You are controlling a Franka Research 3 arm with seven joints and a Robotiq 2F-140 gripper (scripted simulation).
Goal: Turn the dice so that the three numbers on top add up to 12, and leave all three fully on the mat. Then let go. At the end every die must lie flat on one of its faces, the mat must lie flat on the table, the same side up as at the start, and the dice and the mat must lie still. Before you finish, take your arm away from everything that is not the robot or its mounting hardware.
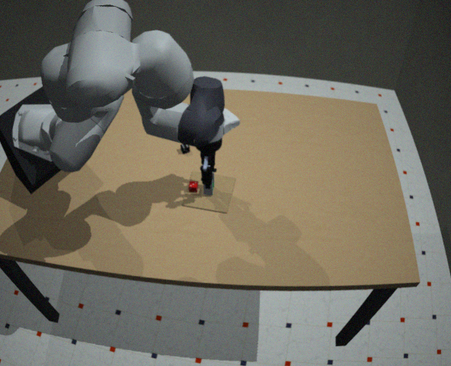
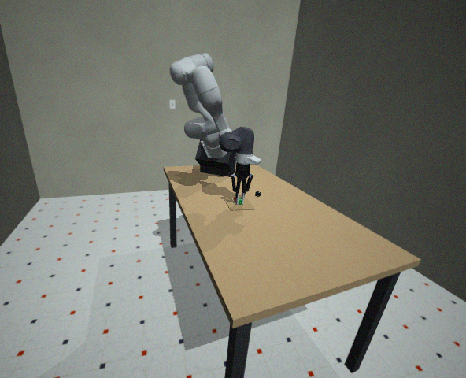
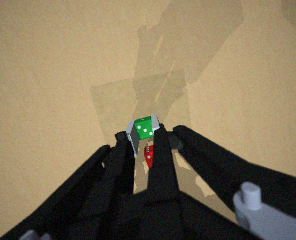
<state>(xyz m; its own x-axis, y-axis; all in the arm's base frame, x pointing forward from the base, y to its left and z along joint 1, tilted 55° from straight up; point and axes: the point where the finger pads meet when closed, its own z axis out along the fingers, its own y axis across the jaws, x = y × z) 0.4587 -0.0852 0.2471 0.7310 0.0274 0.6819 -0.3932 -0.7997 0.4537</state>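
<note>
The green die lies 20 mm below my hand. The rest, counted from my hand: tan mat 40 mm below; black die 20 mm behind, 190 mm to the left, 30 mm below; red die 40 mm behind, 20 mm to the left, 30 mm below.
</note>
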